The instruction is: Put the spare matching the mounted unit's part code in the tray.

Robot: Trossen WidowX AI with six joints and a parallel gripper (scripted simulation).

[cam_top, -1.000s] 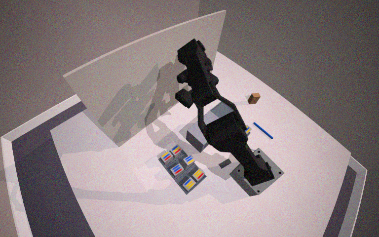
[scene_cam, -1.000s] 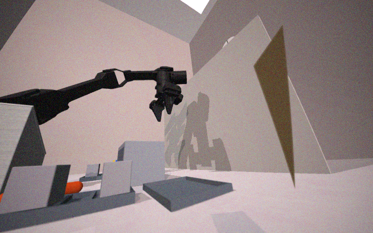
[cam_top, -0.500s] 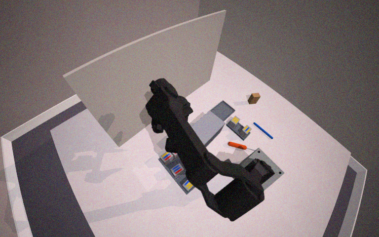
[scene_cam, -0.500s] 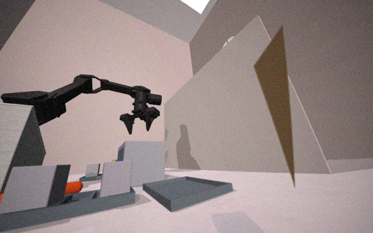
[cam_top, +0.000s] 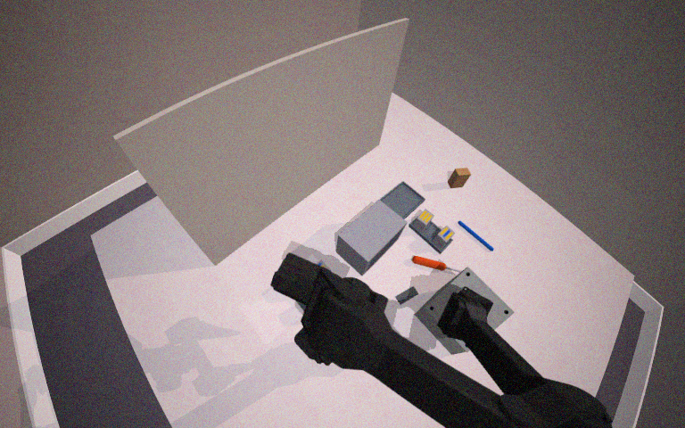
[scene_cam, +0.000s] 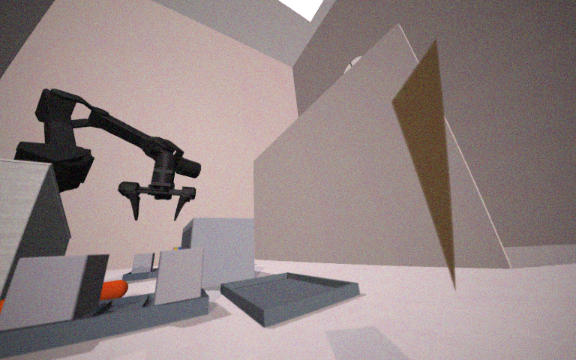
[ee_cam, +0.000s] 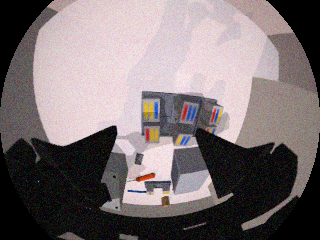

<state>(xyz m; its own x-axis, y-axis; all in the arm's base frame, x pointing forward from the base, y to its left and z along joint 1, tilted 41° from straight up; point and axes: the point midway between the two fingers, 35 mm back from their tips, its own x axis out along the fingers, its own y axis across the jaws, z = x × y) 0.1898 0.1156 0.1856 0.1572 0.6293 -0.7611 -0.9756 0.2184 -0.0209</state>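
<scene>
Now: gripper tip 100 mm above the grey spare block, 10 mm to the left of it and 10 mm past it. Round my gripper tip: grey box 240 mm to the right, 90 mm below, 90 mm ahead; grey wall 340 mm ahead, 270 mm to the right, 90 mm above; dark grey tray 450 mm to the right, 140 mm below, 100 mm ahead.
</scene>
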